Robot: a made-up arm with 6 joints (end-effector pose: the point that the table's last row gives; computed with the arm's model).
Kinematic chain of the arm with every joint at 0, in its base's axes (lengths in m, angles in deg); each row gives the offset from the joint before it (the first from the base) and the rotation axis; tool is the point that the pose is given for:
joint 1: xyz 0 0 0.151 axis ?
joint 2: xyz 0 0.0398 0 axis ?
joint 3: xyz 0 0 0.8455 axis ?
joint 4: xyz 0 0 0.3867 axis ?
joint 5: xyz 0 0 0 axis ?
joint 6: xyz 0 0 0.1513 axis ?
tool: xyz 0 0 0
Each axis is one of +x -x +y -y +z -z.
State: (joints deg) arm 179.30 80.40 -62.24 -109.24 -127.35 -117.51
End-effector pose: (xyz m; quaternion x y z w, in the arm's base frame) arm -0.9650 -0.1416 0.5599 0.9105 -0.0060 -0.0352 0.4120
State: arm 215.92 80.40 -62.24 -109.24 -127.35 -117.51
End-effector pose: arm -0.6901 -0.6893 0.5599 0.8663 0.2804 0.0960 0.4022
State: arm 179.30 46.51 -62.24 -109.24 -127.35 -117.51
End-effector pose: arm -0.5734 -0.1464 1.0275 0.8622 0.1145 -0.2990 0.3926
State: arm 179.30 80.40 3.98 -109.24 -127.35 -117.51
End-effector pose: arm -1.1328 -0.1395 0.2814 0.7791 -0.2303 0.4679 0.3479
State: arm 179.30 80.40 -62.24 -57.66 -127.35 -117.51
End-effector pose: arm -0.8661 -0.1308 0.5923 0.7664 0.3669 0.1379 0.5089
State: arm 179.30 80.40 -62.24 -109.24 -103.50 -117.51
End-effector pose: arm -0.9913 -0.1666 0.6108 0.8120 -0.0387 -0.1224 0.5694
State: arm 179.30 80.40 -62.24 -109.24 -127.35 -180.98
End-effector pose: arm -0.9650 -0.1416 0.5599 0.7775 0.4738 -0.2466 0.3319
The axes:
joint 1: +z
joint 2: +y
joint 3: +y
joint 4: +z
joint 5: +y
joint 6: +z

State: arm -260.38 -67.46 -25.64 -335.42 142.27 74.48
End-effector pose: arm 0.0986 -1.0504 0.5447 -0.2724 0.3557 0.8822 0.1445
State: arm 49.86 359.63 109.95 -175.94 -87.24 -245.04
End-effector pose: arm 0.1646 0.2735 0.7224 0.8296 -0.5377 -0.0538 0.1403
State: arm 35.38 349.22 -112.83 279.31 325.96 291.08
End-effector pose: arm -0.5419 -0.2335 0.6867 0.8702 -0.0987 -0.4826 0.0089
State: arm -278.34 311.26 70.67 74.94 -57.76 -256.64
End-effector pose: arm 0.0115 -0.4988 1.1546 -0.3369 0.3131 -0.7340 0.4997
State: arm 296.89 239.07 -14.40 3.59 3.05 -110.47
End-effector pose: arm -0.4657 1.0074 -0.6604 0.3403 -0.8489 -0.4030 0.0338
